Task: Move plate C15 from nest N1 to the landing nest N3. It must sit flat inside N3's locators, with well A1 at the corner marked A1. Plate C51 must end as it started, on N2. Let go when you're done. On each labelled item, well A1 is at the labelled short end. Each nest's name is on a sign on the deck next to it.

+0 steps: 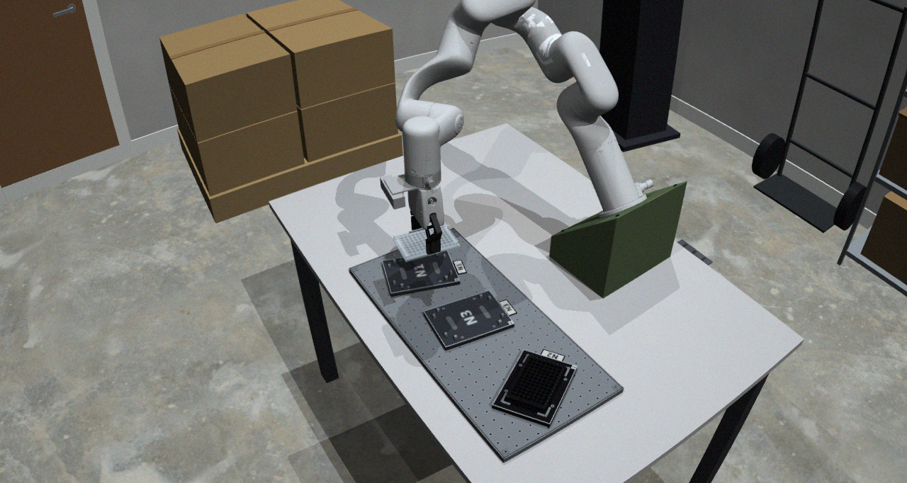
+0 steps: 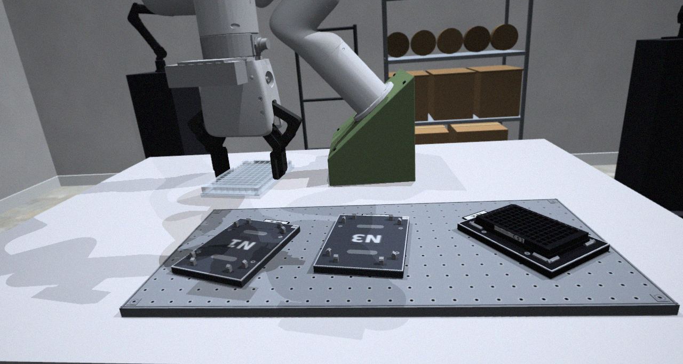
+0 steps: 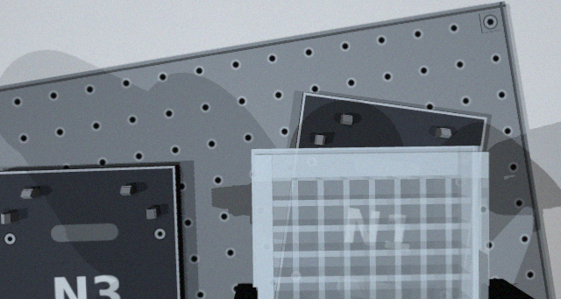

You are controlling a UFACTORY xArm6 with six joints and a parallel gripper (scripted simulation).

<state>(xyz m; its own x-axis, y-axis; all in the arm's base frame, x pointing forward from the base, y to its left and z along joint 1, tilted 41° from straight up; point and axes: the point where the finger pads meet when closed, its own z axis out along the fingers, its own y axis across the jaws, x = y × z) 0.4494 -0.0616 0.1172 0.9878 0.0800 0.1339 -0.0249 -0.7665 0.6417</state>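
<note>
The nest N3 lies 16 cm to the left of my hand, 13 cm below it and 3 cm behind it. The rest, counted from my hand: black plate C51 (39 cm to the left, 11 cm below, 6 cm behind); clear plate C15 (1 cm below); nest N1 (13 cm below, 3 cm to the right, 1 cm ahead).
</note>
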